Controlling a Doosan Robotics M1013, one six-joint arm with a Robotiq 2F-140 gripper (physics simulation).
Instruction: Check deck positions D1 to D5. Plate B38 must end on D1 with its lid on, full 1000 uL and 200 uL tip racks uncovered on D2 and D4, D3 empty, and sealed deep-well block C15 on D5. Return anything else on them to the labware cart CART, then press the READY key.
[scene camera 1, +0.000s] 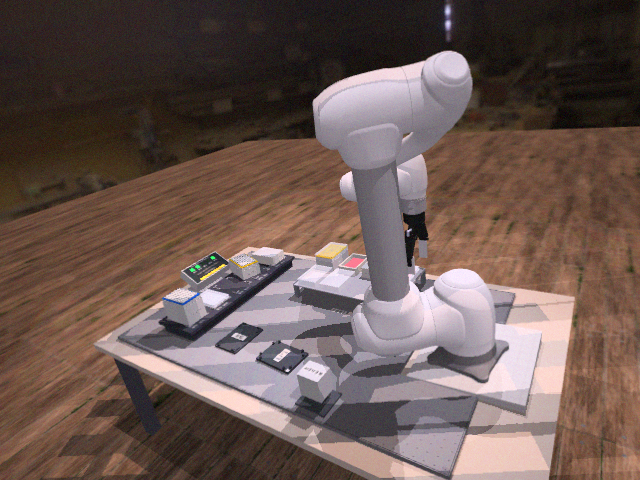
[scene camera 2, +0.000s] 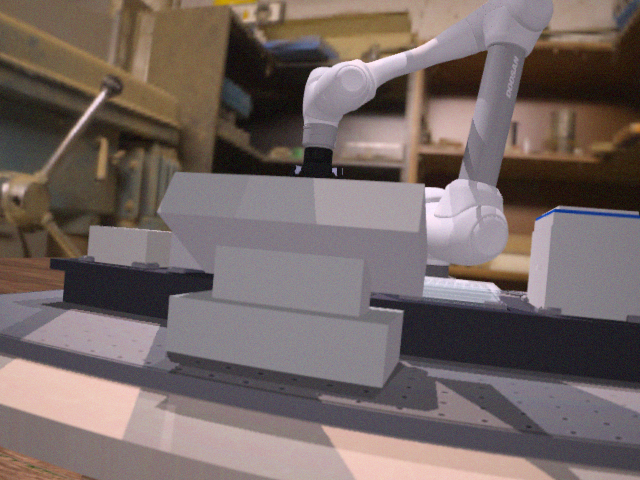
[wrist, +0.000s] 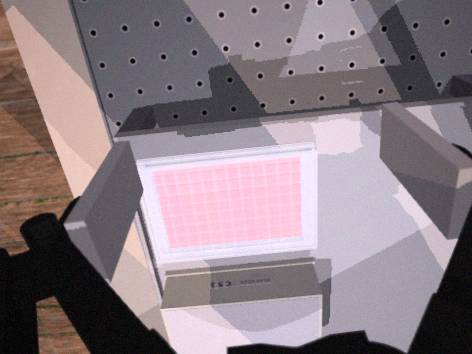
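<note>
My gripper is open above the cart. In the wrist view its fingers stand either side of a clear-framed plate with pink wells, the left one close to the plate's edge, the right one well apart. In scene camera 2 the panel hides its fingertips. On the dark deck are a blue-rimmed tip rack, a flat pale plate, a yellow-rimmed tip rack and a white block. Position labels are unreadable.
A block marked C51 lies beside the pink plate. The cart also bears a yellow-topped box and a red-filled tray. The display panel stands behind the deck. Two black pads and a white box lie nearer.
</note>
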